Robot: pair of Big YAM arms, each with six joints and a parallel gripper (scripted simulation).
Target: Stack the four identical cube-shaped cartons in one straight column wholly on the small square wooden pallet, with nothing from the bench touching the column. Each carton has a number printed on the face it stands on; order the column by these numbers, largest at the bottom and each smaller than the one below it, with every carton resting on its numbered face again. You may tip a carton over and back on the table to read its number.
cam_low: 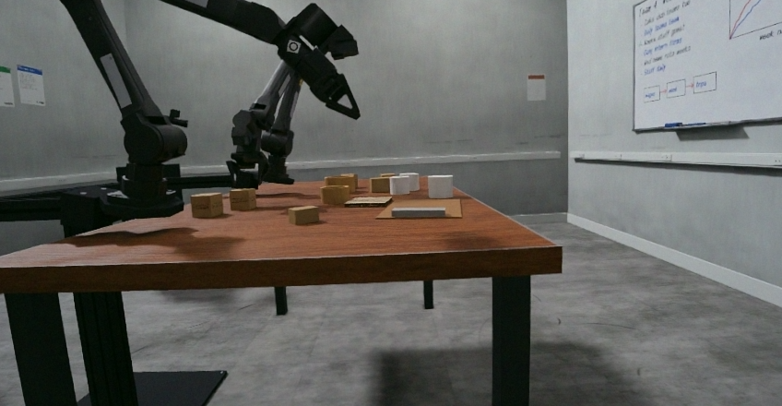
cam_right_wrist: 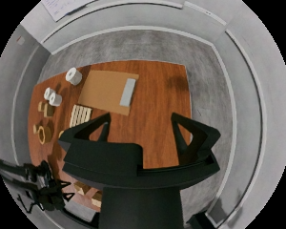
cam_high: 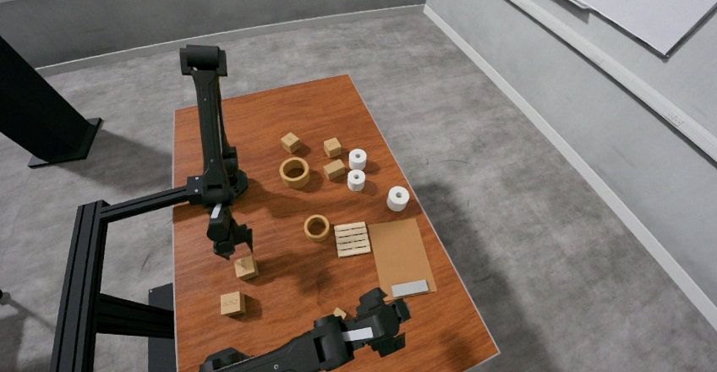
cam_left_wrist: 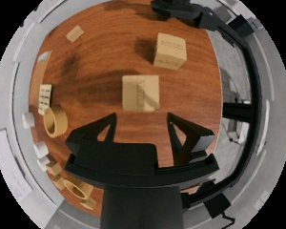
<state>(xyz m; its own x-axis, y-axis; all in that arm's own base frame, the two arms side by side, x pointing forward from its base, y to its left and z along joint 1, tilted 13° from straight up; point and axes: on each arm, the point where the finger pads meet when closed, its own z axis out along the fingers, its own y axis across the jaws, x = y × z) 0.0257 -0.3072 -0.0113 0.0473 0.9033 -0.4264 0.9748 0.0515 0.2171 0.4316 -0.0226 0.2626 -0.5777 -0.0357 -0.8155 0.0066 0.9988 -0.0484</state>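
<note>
My left hand is 390 mm short of the wooden pallet, 70 mm above it and 10 mm to the left of it.
</note>
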